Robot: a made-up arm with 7 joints. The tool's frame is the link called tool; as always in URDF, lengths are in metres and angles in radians. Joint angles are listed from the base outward. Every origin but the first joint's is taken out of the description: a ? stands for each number. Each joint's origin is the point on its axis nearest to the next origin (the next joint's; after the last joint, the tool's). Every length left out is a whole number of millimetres.
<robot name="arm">
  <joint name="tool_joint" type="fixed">
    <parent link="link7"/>
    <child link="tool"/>
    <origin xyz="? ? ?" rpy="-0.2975 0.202 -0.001"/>
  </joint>
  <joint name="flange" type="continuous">
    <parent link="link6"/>
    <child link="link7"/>
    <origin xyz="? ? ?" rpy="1.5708 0 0"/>
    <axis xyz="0 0 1"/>
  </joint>
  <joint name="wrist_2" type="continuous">
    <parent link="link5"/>
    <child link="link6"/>
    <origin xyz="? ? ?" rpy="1.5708 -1.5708 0"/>
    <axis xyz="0 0 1"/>
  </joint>
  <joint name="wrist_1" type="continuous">
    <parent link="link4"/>
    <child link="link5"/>
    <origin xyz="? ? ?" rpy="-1.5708 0 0"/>
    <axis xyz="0 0 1"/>
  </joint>
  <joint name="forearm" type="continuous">
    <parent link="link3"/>
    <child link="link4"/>
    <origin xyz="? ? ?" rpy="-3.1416 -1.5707 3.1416"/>
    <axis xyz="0 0 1"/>
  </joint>
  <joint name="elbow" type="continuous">
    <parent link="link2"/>
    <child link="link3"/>
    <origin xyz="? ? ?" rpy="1.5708 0 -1.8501"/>
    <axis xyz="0 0 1"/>
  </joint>
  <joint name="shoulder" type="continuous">
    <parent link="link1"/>
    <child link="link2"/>
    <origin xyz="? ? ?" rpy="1.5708 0 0.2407"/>
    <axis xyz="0 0 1"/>
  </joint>
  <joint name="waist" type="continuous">
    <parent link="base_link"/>
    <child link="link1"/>
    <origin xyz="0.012 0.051 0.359" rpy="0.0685 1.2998 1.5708"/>
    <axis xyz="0 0 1"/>
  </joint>
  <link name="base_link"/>
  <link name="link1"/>
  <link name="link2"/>
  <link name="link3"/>
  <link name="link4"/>
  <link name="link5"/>
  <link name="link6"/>
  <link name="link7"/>
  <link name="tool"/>
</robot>
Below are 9 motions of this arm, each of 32 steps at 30 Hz.
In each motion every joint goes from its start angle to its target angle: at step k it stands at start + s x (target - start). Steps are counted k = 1, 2, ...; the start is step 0. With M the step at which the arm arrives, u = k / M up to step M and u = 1 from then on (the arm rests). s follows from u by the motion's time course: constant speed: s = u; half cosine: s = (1 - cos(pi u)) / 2; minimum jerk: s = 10 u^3 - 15 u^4 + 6 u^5.
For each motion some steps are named. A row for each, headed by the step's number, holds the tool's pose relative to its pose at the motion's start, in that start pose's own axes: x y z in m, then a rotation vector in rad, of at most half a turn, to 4 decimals.
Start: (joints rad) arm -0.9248 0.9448 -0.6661 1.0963 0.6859 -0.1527 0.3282
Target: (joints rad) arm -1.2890 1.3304 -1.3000 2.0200 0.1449 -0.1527 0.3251
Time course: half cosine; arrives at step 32
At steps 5, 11, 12, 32:
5: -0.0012 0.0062 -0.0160 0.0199 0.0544 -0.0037
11: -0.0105 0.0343 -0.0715 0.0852 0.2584 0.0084
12: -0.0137 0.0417 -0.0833 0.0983 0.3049 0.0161
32: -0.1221 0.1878 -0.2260 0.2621 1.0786 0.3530

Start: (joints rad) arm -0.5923 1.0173 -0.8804 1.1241 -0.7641 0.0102 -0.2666
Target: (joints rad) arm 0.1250 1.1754 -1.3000 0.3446 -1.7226 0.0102 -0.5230
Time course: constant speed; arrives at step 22
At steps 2, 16, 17, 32:
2: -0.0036 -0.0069 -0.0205 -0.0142 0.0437 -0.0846
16: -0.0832 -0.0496 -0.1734 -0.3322 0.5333 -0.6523
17: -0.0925 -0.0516 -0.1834 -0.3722 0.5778 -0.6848
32: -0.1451 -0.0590 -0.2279 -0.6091 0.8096 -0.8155

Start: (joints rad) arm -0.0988 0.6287 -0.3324 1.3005 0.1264 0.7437 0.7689
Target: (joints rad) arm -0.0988 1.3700 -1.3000 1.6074 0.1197 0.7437 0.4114
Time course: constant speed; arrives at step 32
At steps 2, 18, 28, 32:
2: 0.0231 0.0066 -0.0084 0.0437 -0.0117 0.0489
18: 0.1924 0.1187 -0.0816 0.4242 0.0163 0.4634
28: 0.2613 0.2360 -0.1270 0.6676 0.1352 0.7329
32: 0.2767 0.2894 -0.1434 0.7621 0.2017 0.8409

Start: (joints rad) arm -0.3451 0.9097 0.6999 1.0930 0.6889 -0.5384 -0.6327
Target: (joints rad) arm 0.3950 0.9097 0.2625 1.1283 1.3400 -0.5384 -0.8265
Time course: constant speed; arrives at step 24
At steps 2, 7, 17, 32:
2: -0.0080 -0.0103 -0.0265 0.0832 0.1060 -0.0688
7: -0.0380 -0.0319 -0.0909 0.2843 0.3680 -0.2532
17: -0.1344 -0.0544 -0.2001 0.6603 0.8711 -0.6736
32: -0.2211 -0.0536 -0.2524 0.9072 1.1954 -1.0093

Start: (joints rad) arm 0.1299 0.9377 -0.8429 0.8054 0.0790 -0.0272 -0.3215
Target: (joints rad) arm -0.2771 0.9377 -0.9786 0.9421 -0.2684 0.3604 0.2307
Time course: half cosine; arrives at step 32
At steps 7, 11, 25, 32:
7: 0.0018 0.0120 0.0097 -0.0568 0.0017 0.0866
11: 0.0034 0.0282 0.0225 -0.1313 0.0065 0.2007
25: -0.0025 0.0975 0.0742 -0.4256 0.0611 0.6521
32: -0.0058 0.1102 0.0832 -0.4768 0.0776 0.7301

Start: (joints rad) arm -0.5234 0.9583 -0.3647 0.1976 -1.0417 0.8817 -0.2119
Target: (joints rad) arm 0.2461 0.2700 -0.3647 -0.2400 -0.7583 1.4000 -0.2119
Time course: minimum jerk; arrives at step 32
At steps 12, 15, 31, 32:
12: 0.0356 -0.0355 -0.0828 -0.0208 0.2917 -0.1008
15: 0.0434 -0.0611 -0.1295 -0.0423 0.4447 -0.1693
31: 0.0156 -0.1576 -0.2377 -0.1765 0.8258 -0.4161
32: 0.0155 -0.1576 -0.2377 -0.1766 0.8260 -0.4162

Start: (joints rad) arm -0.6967 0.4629 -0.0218 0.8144 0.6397 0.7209 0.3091
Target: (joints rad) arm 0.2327 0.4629 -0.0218 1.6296 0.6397 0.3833 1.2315
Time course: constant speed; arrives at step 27
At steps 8, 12, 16, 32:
8: -0.0055 -0.0232 -0.1737 0.3240 0.1246 0.1423
12: -0.0246 -0.0124 -0.2605 0.4954 0.1618 0.1980
16: -0.0537 0.0132 -0.3416 0.6704 0.1837 0.2414
32: -0.1732 0.1488 -0.5063 1.1558 0.1741 0.2870

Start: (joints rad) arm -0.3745 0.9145 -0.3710 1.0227 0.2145 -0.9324 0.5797
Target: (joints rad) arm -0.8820 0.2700 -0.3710 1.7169 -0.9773 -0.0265 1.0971
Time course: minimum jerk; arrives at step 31
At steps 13, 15, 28, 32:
13: 0.0501 -0.0633 0.0314 -0.2697 0.3994 0.5946
15: 0.0628 -0.0835 0.0447 -0.3438 0.5683 0.7498
28: 0.0876 -0.1706 0.1253 -0.4848 1.4512 1.1111
32: 0.0876 -0.1718 0.1268 -0.4841 1.4652 1.1123

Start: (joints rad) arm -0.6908 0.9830 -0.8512 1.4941 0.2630 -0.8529 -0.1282
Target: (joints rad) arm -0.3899 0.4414 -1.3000 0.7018 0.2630 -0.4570 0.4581
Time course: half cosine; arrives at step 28
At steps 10, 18, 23, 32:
10: 0.0289 -0.0741 0.0552 0.0450 -0.2163 -0.0622
18: 0.0147 -0.2063 0.1556 -0.0329 -0.5798 -0.1626
23: -0.0203 -0.2655 0.2061 -0.1338 -0.7480 -0.2113
32: -0.0377 -0.2852 0.2247 -0.1814 -0.8074 -0.2295

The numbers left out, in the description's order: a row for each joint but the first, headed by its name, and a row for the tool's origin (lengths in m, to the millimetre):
tool: -0.01 -0.022 0
flange: 0.054 0.014 0
wrist_2: 0.009 0.046 0
wrist_1: -0.024 0.168 0
forearm: 0.03 0.018 0
elbow: 0.203 -0.082 0
shoulder: 0.011 0.004 0

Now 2 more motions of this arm.
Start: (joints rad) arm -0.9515 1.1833 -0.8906 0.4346 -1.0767 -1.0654 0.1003
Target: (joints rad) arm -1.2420 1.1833 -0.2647 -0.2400 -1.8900 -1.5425 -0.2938
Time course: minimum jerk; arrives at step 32
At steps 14, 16, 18, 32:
14: 0.0709 -0.0337 0.1009 -0.3421 -0.5731 -0.1285
16: 0.0811 -0.0407 0.1341 -0.4345 -0.7429 -0.1744
18: 0.0865 -0.0463 0.1669 -0.5233 -0.9090 -0.2221
32: 0.0758 -0.0570 0.2634 -0.8009 -1.4179 -0.3847

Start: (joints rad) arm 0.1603 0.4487 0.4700 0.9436 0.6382 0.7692 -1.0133
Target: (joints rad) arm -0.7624 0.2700 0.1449 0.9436 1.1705 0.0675 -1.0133
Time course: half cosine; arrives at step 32
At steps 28, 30, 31, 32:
28: -0.2392 -0.2573 0.1300 1.3000 -0.8017 0.5629
30: -0.2480 -0.2649 0.1287 1.3338 -0.8242 0.5903
31: -0.2502 -0.2668 0.1284 1.3423 -0.8299 0.5974
32: -0.2510 -0.2674 0.1283 1.3451 -0.8318 0.5997

